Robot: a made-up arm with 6 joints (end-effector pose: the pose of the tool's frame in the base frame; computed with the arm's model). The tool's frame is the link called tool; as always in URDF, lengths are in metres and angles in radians.
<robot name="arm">
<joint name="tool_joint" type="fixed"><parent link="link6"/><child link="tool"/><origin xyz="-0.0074 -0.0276 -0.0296" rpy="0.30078 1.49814 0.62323"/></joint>
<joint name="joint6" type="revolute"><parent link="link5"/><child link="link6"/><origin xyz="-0.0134 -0.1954 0.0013" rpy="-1.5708 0 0"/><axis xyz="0 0 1"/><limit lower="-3.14" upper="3.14" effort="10" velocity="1.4"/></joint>
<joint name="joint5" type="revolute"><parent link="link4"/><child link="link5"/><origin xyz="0.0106 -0.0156 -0.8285" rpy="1.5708 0 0"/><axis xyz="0 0 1"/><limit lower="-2.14" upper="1.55" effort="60" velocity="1.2"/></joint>
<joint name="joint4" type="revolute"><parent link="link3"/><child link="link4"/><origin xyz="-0.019 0.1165 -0.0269" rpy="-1.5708 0 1.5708"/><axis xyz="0 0 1"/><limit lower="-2.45" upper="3.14" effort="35" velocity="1.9"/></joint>
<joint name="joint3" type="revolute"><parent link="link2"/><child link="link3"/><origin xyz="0.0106 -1.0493 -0.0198" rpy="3.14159 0 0"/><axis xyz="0 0 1"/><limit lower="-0.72" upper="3.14" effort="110" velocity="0.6"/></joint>
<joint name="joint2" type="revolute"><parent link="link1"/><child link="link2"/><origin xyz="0.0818 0.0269 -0.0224" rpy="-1.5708 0 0"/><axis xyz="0 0 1"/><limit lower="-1.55" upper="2.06" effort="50" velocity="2.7"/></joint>
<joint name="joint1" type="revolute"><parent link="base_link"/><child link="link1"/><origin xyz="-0.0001 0.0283 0.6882" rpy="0 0 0"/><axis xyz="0 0 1"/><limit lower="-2.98" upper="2.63" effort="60" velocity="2"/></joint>
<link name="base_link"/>
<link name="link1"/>
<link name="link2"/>
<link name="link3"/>
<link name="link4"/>
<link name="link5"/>
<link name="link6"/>
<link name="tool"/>
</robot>
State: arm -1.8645 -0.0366 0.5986 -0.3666 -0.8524 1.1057
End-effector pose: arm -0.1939 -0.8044 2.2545 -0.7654 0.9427 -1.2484
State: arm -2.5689 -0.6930 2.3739 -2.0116 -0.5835 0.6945
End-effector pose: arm 1.4153 0.7554 1.4279 -2.1618 0.0368 0.2996
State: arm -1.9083 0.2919 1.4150 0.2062 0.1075 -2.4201
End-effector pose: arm -0.2004 -0.6763 2.6550 0.2286 -1.7155 -0.2674
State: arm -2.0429 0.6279 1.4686 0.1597 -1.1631 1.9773
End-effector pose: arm -0.6295 -1.1849 2.1425 -0.9693 2.2061 -0.6074
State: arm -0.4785 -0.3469 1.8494 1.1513 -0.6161 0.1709
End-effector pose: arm -0.8701 0.3608 2.3929 -0.9248 -0.9962 -1.9526
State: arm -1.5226 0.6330 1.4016 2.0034 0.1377 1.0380
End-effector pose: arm 0.1587 -1.3277 2.3161 1.8035 -1.7017 0.3871
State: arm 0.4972 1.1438 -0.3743 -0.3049 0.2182 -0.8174
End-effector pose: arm 1.0762 0.6107 0.0614 0.3160 1.2359 -0.1408
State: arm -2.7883 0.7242 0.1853 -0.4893 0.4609 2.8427
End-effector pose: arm -1.6598 -0.5706 1.1143 -0.1558 2.8644 -0.5532
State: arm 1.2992 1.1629 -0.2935 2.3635 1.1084 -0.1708
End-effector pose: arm 0.1131 1.2002 0.1462 0.5388 0.4458 -2.4920
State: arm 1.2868 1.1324 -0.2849 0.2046 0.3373 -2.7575
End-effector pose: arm 0.3278 1.3631 0.1141 1.1069 1.5009 -0.3706
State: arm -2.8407 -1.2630 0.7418 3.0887 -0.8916 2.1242
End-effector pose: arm 1.5063 0.4597 1.7518 -2.3541 -0.5263 -0.0466
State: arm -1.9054 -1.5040 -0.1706 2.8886 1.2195 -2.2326
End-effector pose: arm 0.2940 0.6270 1.6154 -1.0075 0.8514 -1.4594
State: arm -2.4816 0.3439 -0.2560 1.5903 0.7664 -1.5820
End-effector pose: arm -0.9540 -0.9288 1.1871 0.3845 0.1801 -1.6008
